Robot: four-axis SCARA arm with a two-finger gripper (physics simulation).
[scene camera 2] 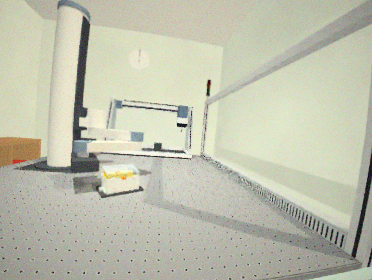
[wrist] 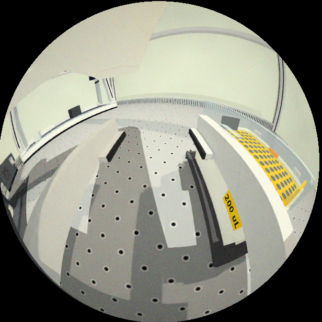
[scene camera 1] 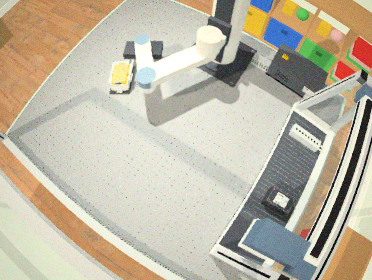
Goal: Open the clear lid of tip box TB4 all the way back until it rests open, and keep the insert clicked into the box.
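Seen in the pictures: gripper, fingertip midpoint: (scene camera 2: 123, 166); arm's base, link origin: (scene camera 2: 62, 166) (scene camera 1: 220, 55).
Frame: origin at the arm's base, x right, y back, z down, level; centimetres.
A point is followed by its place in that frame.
Tip box TB4 (scene camera 1: 115, 85) @[y -46.2, x 29.7, z -8.5 cm] (scene camera 2: 121, 185) @[y -42.0, x 35.9, z -4.5 cm] is white, on a dark base (scene camera 1: 120, 92) @[y -46.7, x 27.5, z -2.6 cm] (wrist: 229, 256). Its "200 uL" label (wrist: 232, 210) shows in the wrist view. The yellow insert (scene camera 1: 120, 73) @[y -40.2, x 32.1, z -7.0 cm] (wrist: 267, 162) is in its top; its edge looks slanted in scene camera 2, and I cannot tell whether it is fully seated. The clear lid (scene camera 2: 120, 168) @[y -40.3, x 31.7, z -9.7 cm] (wrist: 298, 161) appears down over the insert. My gripper (wrist: 156, 123) is shut and empty, low beside the box, which lies past the right finger in the wrist view. The arm hides the fingertips in scene camera 1.
A dark block (scene camera 1: 131, 49) @[y -29.0, x 33.5, z -13.0 cm] (scene camera 2: 85, 164) @[y -29.6, x 37.3, z -11.9 cm] is behind the box, near the arm. The arm's column (scene camera 2: 66, 95) @[y -3.9, x 6.4, z -40.0 cm] stands on a dark base plate. A dark case (scene camera 1: 297, 70) @[y 8.4, x -38.6, z -12.8 cm] and a framed machine with a ribbed deck (scene camera 1: 280, 165) @[y -37.9, x -51.4, z -6.1 cm] are farther off.
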